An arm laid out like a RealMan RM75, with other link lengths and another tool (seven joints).
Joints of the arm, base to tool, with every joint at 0 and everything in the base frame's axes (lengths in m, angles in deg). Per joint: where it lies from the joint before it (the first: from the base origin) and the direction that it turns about. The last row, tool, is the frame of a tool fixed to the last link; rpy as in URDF.
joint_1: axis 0 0 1 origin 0.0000 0.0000 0.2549
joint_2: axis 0 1 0 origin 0.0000 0.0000 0.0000
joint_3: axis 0 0 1 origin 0.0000 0.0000 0.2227
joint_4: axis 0 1 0 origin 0.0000 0.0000 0.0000
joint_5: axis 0 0 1 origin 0.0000 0.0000 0.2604
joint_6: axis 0 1 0 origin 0.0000 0.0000 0.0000
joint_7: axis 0 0 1 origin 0.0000 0.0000 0.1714
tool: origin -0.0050 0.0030 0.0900 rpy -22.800 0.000 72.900
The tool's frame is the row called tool.
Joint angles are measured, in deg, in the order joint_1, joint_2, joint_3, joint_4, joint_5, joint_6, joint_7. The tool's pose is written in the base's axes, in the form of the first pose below.
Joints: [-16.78, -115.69, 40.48, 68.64, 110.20, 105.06, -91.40]
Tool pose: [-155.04 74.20 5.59 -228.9 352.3 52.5]
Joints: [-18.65, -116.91, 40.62, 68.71, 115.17, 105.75, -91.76]
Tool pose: [-158.79 75.57 6.97 -231.1 349.7 36.4]
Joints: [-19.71, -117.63, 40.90, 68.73, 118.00, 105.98, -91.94]
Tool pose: [-160.94 76.45 7.96 -232.3 348.3 26.9]
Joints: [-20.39, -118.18, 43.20, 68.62, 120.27, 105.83, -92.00]
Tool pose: [160.25 -77.42 -8.75 -231.9 344.4 11.9]
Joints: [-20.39, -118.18, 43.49, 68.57, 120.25, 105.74, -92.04]
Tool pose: [160.04 -77.43 -8.70 -231.6 344.2 10.8]
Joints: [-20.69, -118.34, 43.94, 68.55, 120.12, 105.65, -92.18]
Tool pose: [159.58 -77.92 -8.28 -228.1 344.9 8.3]
